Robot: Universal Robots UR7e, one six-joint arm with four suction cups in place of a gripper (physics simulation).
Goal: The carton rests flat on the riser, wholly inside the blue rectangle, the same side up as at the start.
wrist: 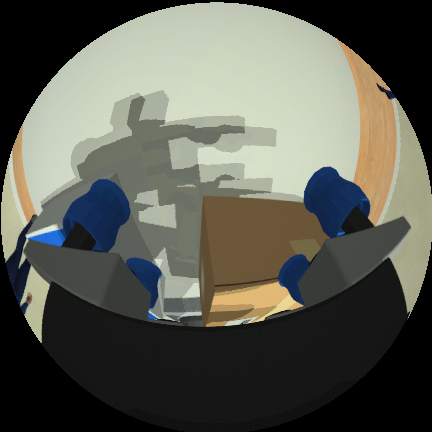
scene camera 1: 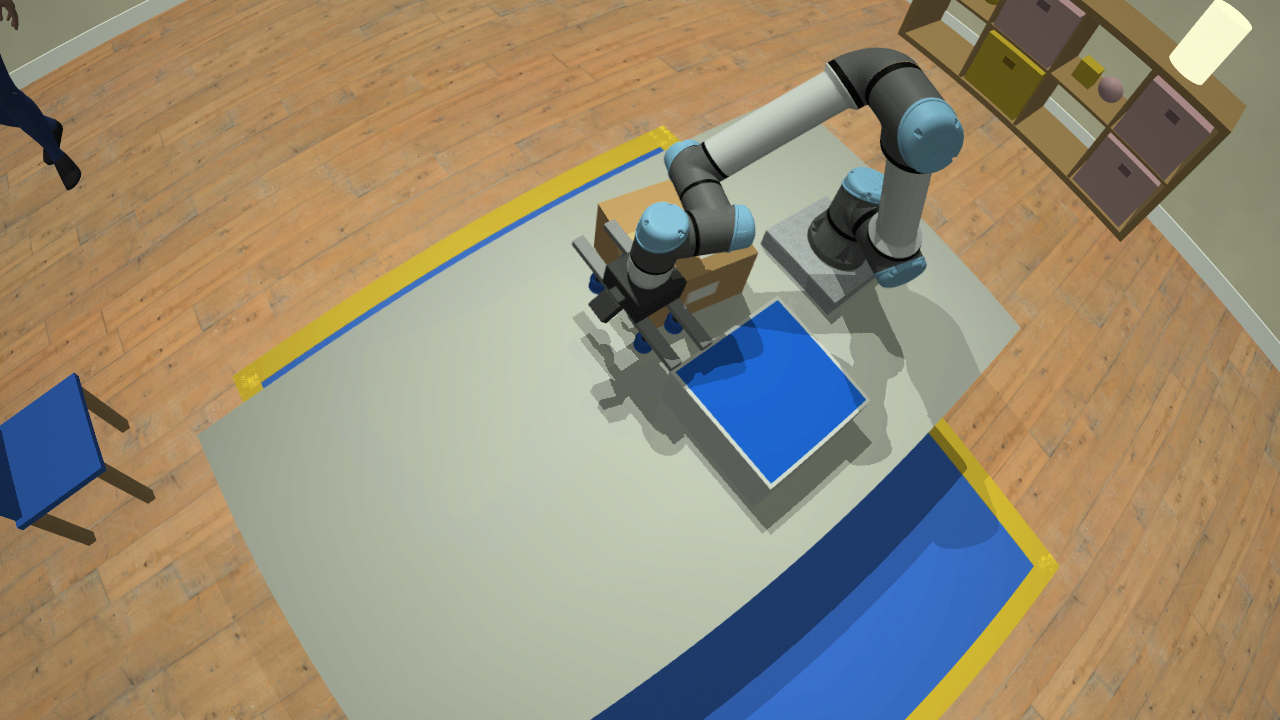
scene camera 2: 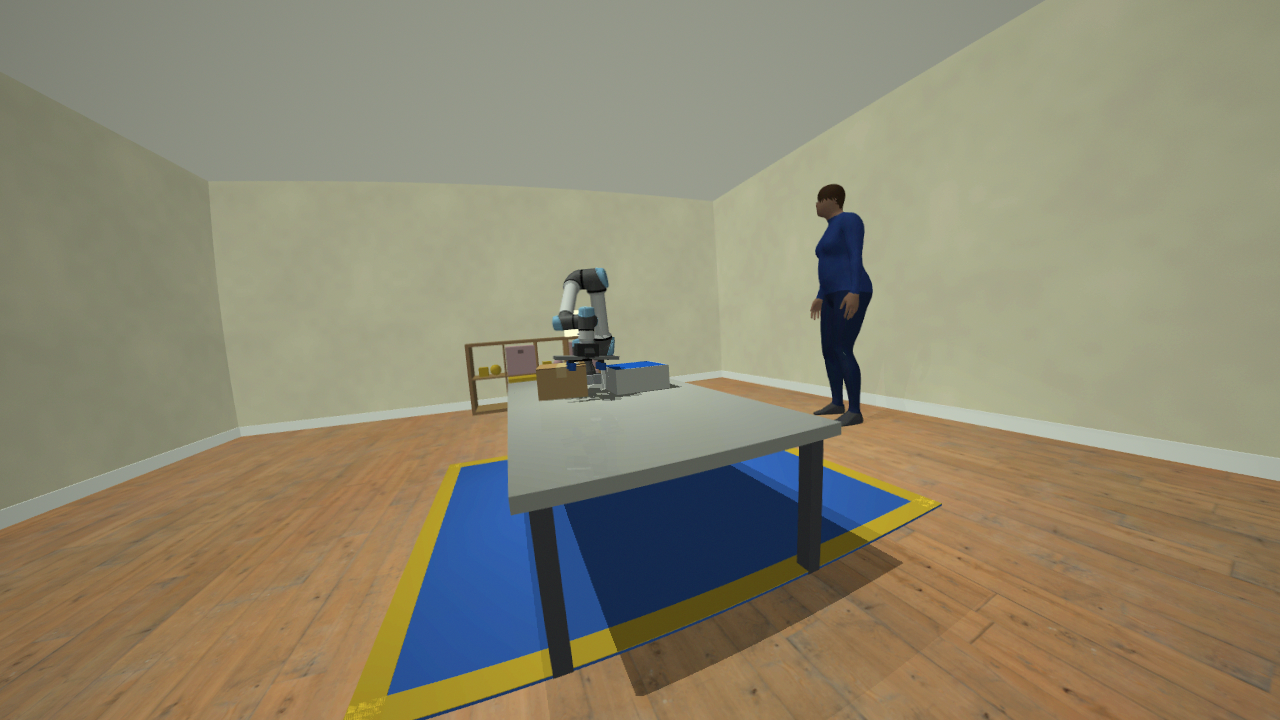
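The brown carton (scene camera 1: pixel 735 279) (scene camera 2: pixel 561 383) (wrist: pixel 260 235) stands on the table, label side showing in scene camera 1, beside the riser (scene camera 1: pixel 726 452) (scene camera 2: pixel 642 382) and apart from it. The blue rectangle (scene camera 1: pixel 787 402) (scene camera 2: pixel 640 364) (wrist: pixel 50 236) covers the riser's top inside a pale rim. My gripper (scene camera 1: pixel 639 302) (scene camera 2: pixel 586 362) (wrist: pixel 217 240) has its suction off and holds nothing. Its four blue cups hang low, near the height of the carton's top. In the wrist view one pair is left of the carton, over the gap towards the riser; the other is at its right. Contact cannot be told.
The grey table (scene camera 1: pixel 447 492) (scene camera 2: pixel 626 429) bears the carton, riser and the arm's stone plinth (scene camera 1: pixel 792 243) behind the riser. A blue chair (scene camera 1: pixel 58 452) and a shelf unit (scene camera 1: pixel 1230 111) (scene camera 2: pixel 469 380) stand on the floor. A person in blue (scene camera 2: pixel 841 255) stands beyond the table.
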